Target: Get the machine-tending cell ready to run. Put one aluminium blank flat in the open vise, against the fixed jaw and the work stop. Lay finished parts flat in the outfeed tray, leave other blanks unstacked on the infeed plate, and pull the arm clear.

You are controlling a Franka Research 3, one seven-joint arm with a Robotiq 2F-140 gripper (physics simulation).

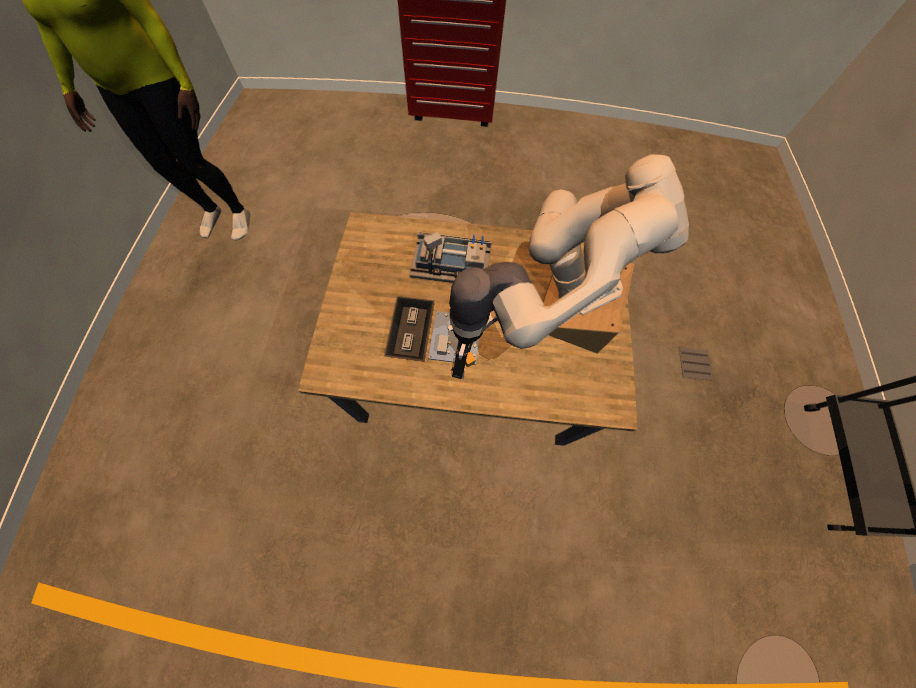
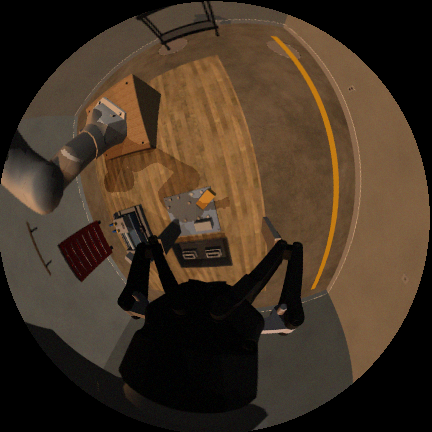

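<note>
My gripper [image 1: 460,359] [image 2: 219,224] is open and empty, above the front part of the table near the infeed plate [image 1: 438,325] [image 2: 179,208]. A pale rectangular blank [image 1: 442,343] [image 2: 203,224] lies on the plate, towards the tray side, below the span of the fingers. An orange block [image 1: 470,359] [image 2: 206,198] sits at the plate's front corner, turned at an angle. The dark outfeed tray [image 1: 422,331] [image 2: 222,262] holds two finished parts [image 1: 412,315] [image 2: 213,253], side by side and apart. The vise [image 1: 455,258] [image 2: 132,227] stands at the back; its jaw contact is too small to judge.
The wooden table [image 1: 533,385] [image 2: 220,125] carries these things. The arm's wooden base block [image 1: 592,319] [image 2: 148,110] stands at its right. A red drawer cabinet [image 1: 453,55] [image 2: 86,250] is behind, a person [image 1: 133,51] at the back left, and a black cart [image 1: 849,466] [image 2: 189,31] at the right.
</note>
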